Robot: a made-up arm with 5 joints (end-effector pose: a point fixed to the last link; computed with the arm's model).
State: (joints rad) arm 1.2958 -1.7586 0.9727 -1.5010 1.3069
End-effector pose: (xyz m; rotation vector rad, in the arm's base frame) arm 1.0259 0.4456 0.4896 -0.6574 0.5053 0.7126
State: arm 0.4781 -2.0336 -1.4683 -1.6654 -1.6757
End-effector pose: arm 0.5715 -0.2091 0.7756 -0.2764 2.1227 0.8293
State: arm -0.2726 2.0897 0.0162 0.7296 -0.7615
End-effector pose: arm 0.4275 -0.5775 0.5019 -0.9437 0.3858 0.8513
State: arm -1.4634 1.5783 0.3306 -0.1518 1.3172
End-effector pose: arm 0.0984 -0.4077 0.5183 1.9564 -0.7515 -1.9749
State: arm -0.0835 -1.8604 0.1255 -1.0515 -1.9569
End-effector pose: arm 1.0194 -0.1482 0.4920 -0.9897 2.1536 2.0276
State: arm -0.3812 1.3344 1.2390 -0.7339 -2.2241
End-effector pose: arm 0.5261 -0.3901 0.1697 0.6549 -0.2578 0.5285
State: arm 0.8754 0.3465 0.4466 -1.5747 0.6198
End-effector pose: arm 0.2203 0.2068 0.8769 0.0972 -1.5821 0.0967
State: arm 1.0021 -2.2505 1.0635 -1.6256 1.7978
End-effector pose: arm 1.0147 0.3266 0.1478 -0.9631 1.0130 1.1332
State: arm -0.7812 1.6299 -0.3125 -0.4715 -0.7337
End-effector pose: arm 0.2126 -0.2174 0.5929 -0.0300 0.4058 0.6994
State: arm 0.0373 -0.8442 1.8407 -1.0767 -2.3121
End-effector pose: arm 0.4896 0.0241 0.1112 0.3649 -0.7920 -1.1316
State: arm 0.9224 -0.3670 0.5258 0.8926 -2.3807
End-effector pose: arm 0.2224 0.4008 0.8505 0.1661 1.0830 -2.5844
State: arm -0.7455 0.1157 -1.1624 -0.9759 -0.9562
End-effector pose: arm 0.4472 0.1181 0.6912 1.4998 -0.8074 -0.4387
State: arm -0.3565 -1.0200 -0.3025 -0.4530 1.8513
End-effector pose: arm 0.9894 0.2535 0.6815 -1.2940 0.1204 -0.0442
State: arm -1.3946 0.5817 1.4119 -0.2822 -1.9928
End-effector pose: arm 0.3781 -0.5453 0.5767 -0.8273 -1.2935 -0.0105
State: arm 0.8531 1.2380 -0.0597 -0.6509 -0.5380
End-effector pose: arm 0.1936 -0.0678 0.5269 1.5267 -0.3650 0.8367
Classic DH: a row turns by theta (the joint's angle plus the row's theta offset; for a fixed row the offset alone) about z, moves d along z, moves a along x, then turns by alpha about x. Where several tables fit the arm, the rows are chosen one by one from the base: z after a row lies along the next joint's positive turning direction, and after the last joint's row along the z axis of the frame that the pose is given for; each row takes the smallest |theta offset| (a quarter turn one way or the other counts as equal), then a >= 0, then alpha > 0; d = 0 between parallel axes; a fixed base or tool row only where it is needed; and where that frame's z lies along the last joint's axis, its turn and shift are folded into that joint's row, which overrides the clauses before.
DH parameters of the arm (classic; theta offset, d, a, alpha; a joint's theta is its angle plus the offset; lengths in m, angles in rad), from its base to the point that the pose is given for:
base (fixed): -1.3411 0.4739 0.1614 -1.3605
joint 1: 0.0791 0.5443 0.0806 1.5519
joint 2: -0.3099 -0.1141 -0.0584 1.4509
joint 3: -1.4413 0.2623 -0.1431 1.5051
joint 4: 0.9645 0.3946 0.0462 -1.5767
joint 5: 1.4826 -0.2647 0.0629 -0.7359
tool (fixed): 1.5184 0.1336 0 0

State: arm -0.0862 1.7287 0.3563 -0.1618 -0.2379
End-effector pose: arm 0.2789 -0.2988 0.3116 -0.3430 -0.3574 1.4149
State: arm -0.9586 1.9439 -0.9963 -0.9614 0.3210
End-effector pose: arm 0.3329 0.0499 0.8713 0.1022 0.3055 1.2887
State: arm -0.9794 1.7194 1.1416 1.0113 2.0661
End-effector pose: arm 0.4395 -0.7972 0.5705 1.7405 -1.2439 -0.6037
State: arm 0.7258 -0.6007 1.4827 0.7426 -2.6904
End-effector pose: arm 0.1645 0.4601 0.4596 -0.2532 -0.5823 -2.6793
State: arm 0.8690 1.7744 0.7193 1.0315 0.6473
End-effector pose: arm 0.3285 0.0024 -0.0039 -1.0500 -0.3810 1.2939
